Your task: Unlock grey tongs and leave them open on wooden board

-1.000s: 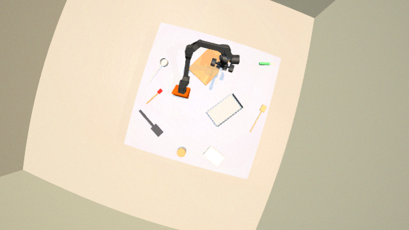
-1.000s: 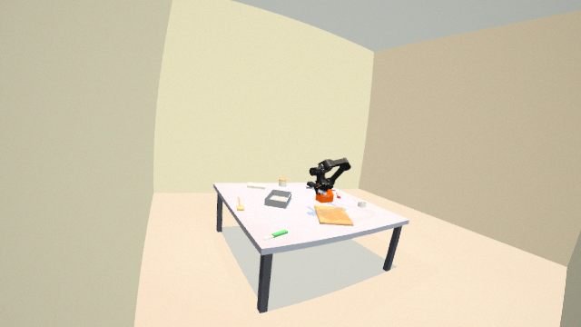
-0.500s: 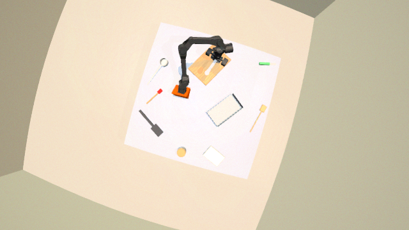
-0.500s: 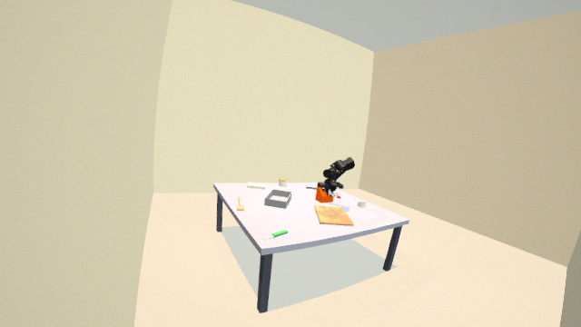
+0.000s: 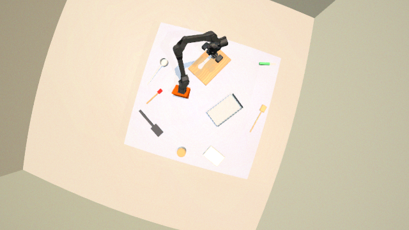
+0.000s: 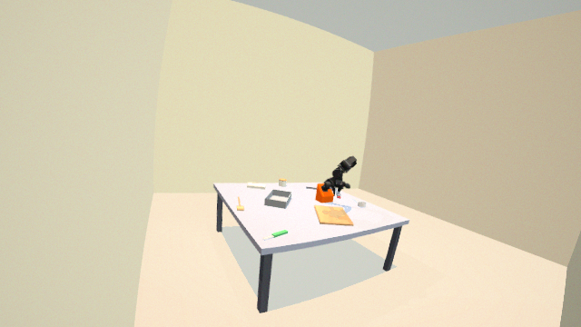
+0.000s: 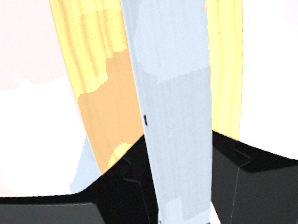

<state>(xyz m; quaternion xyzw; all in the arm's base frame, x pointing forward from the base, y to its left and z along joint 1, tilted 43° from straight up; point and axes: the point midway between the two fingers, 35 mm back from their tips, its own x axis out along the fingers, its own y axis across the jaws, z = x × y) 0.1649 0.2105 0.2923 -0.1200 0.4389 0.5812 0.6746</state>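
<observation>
Now: the wooden board 15 cm below my gripper tip and 1 cm to the right of it. Round my gripper tip: roasting tin: 39 cm to the right, 26 cm ahead, 13 cm below; then red-tipped spatula: 44 cm to the right, 41 cm behind, 15 cm below; then dark turner: 73 cm to the right, 38 cm behind, 15 cm below.
</observation>
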